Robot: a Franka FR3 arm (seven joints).
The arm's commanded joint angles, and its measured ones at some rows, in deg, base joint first. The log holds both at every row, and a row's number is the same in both.
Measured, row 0:
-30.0, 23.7, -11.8, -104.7, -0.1, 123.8, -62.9
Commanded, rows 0 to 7:
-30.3, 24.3, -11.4, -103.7, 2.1, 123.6, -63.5
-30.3, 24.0, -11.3, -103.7, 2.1, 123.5, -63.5
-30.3, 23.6, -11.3, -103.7, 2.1, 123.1, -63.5
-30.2, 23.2, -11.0, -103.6, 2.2, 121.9, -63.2
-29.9, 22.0, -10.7, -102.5, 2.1, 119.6, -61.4
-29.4, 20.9, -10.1, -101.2, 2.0, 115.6, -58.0
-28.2, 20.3, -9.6, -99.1, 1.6, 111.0, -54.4
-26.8, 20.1, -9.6, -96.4, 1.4, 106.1, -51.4
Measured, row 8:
-29.5, 22.7, -10.7, -101.7, 1.1, 117.7, -59.2
